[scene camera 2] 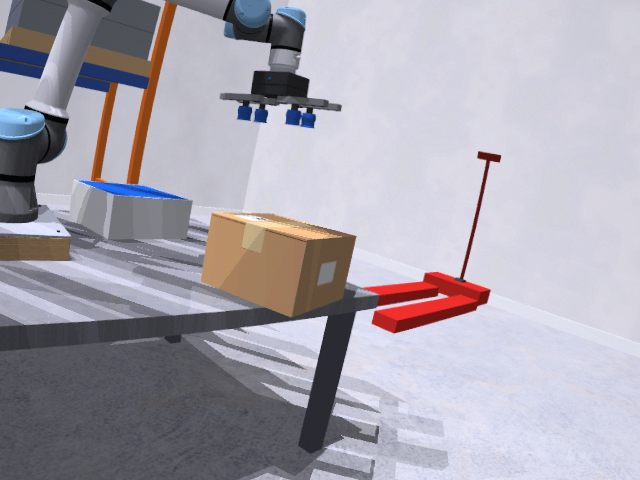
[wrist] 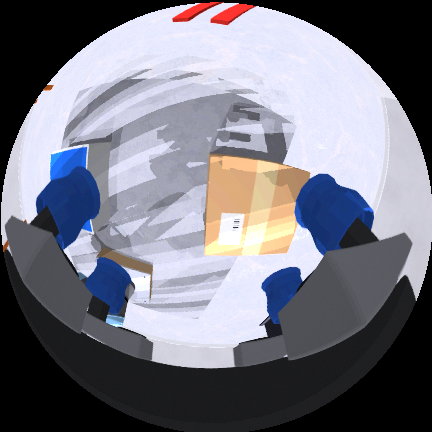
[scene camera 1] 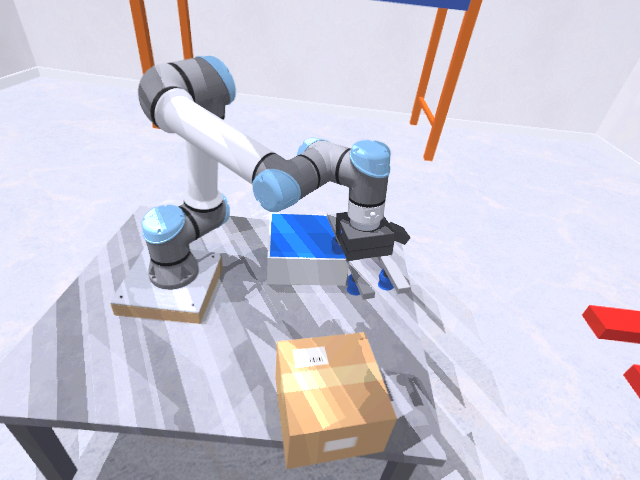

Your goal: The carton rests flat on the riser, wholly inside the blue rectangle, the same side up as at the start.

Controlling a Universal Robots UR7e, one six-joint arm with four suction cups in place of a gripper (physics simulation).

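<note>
The brown carton (scene camera 1: 330, 387) (scene camera 2: 258, 268) (wrist: 250, 210) rests upright on the table near its front right corner, label and tape on top, with its front edge reaching over the table's edge in scene camera 1. The grey riser (scene camera 1: 307, 271) (scene camera 2: 147, 219) (wrist: 100, 175) stands farther back on the table. The blue rectangle (scene camera 1: 299, 235) (scene camera 2: 136, 190) (wrist: 67, 161) covers its top; the gripper hides its right part in scene camera 1. My suction gripper (scene camera 1: 369, 281) (scene camera 2: 276, 117) hangs high, cups down, apart from the carton and holding nothing. Its blue cups show around the wrist view.
The arm's base plate (scene camera 1: 206, 289) (scene camera 2: 41, 248) (wrist: 145, 280) is on the left of the table (scene camera 1: 129, 382) (scene camera 2: 129, 325). A red pallet-jack-like object (scene camera 1: 615, 325) (scene camera 2: 457, 289) (wrist: 232, 14) stands on the floor beyond the table. An orange-post rack (scene camera 1: 452, 77) (scene camera 2: 149, 103) stands behind.
</note>
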